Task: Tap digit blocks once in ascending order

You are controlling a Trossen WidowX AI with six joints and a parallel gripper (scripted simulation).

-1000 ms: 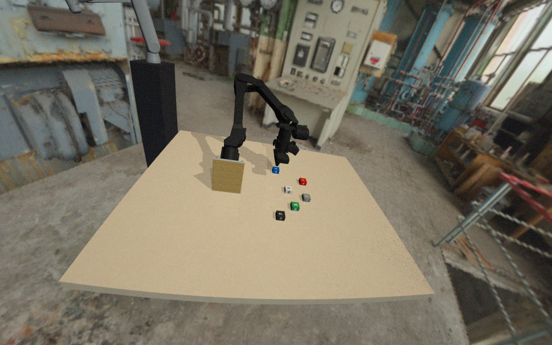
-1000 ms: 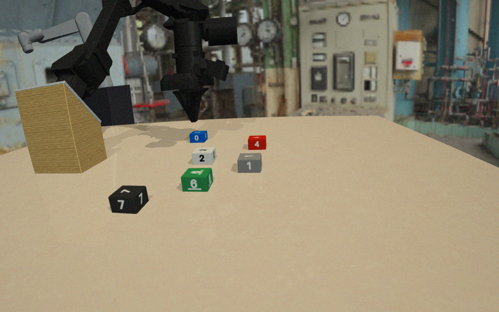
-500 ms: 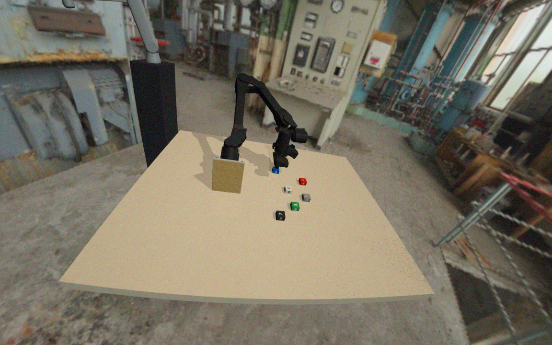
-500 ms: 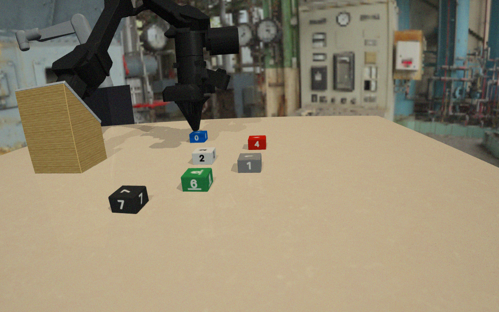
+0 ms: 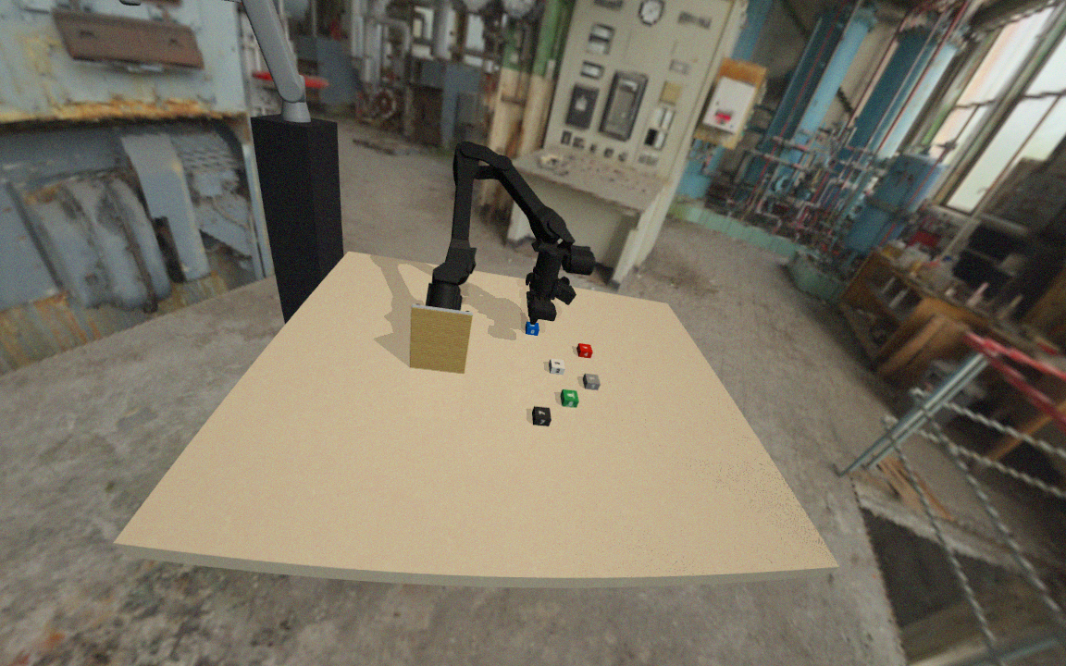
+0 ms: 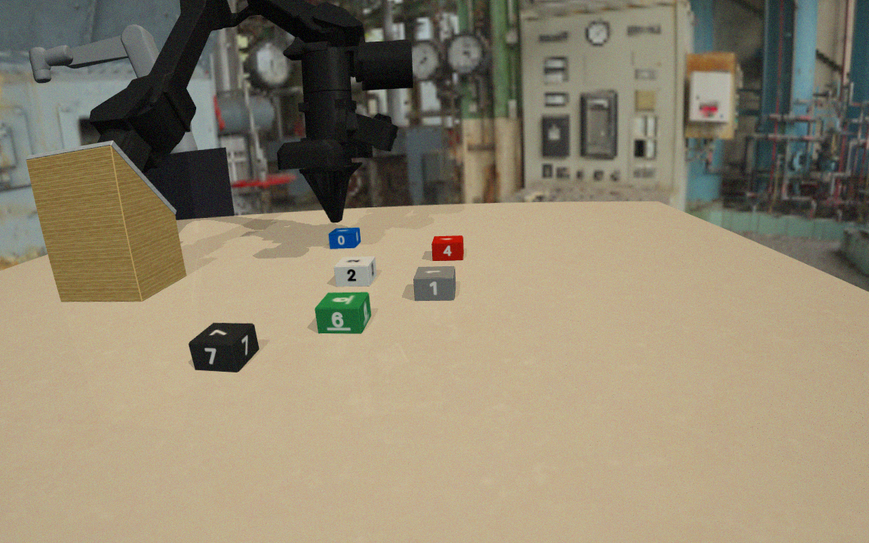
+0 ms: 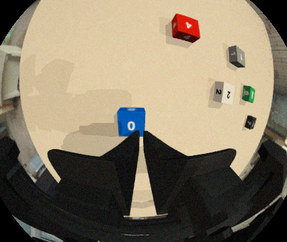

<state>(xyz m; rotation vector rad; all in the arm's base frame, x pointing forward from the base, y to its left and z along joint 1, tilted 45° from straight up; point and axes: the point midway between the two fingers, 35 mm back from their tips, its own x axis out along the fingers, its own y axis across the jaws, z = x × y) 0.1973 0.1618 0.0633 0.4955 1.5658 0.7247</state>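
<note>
Right now the blue block is 10 mm to the left of my gripper tip and 20 mm below it. Also, from my gripper tip: white block 70 mm ahead, 130 mm to the right, 20 mm below; then red block 140 mm ahead, 40 mm to the right, 20 mm below; then grey block 150 mm ahead, 160 mm to the right, 20 mm below.
</note>
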